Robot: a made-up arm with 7 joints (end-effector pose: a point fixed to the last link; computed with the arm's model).
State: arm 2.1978 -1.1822 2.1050 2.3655 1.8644 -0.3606 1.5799
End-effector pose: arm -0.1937 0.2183 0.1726 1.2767 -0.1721 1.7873
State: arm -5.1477 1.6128 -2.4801 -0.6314 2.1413 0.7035 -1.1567
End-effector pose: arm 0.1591 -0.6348 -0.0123 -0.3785 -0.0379 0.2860
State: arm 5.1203 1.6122 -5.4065 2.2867 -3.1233 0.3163 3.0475
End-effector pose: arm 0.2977 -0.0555 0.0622 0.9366 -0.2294 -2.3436
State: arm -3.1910 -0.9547 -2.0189 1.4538 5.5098 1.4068 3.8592
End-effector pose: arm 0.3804 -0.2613 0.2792 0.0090 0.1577 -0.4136
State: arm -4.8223 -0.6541 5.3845 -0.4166 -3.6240 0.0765 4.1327
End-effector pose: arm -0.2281 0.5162 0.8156 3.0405 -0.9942 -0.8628
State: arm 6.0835 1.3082 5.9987 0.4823 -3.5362 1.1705 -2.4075
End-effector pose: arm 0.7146 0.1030 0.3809 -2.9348 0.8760 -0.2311
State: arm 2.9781 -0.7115 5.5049 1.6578 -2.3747 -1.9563 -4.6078
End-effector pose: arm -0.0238 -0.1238 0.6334 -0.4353 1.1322 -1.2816
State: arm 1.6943 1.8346 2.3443 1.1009 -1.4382 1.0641 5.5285
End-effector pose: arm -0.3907 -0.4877 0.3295 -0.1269 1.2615 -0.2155
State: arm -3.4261 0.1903 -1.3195 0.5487 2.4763 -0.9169 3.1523
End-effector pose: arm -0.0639 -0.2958 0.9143 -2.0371 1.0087 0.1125
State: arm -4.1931 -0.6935 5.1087 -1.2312 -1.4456 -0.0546 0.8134
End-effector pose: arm -0.1453 0.5724 0.5689 1.6232 -0.3091 0.5679
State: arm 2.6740 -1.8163 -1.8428 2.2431 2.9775 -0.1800 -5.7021
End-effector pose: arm 0.1625 -0.2720 0.1960 -1.5471 0.7837 -0.4079
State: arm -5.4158 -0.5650 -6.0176 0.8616 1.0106 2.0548 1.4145
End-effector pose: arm -0.1840 -0.0538 0.7987 0.8111 -0.0716 2.5485
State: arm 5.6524 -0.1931 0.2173 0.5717 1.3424 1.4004 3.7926
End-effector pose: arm 0.1535 -0.1139 0.9285 -1.6110 -0.5570 0.7126
